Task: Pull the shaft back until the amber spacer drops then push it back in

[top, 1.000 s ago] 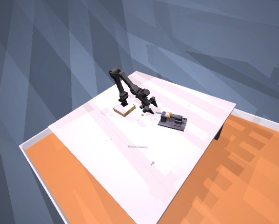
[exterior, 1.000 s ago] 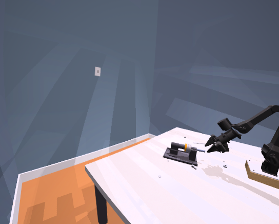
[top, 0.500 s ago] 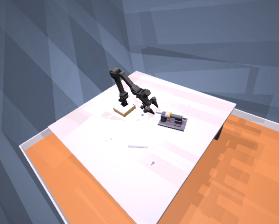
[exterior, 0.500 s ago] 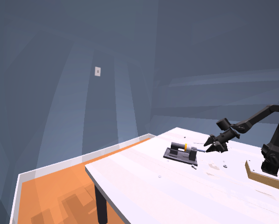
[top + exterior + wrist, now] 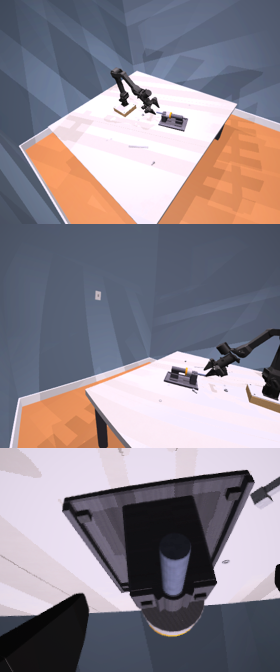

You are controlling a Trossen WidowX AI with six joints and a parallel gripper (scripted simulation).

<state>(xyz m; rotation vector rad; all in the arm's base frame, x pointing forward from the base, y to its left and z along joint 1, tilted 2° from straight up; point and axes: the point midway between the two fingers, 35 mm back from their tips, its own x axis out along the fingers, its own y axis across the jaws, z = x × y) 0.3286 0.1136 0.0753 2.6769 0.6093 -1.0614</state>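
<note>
Now: the shaft 60 mm ahead of my gripper tip, 30 mm to the left of it and 20 mm below it. The rest, counted from my gripper tip: amber spacer 110 mm ahead, 50 mm to the left, 20 mm below; then pale spacer 80 mm ahead, 40 mm to the left, 20 mm below.
</note>
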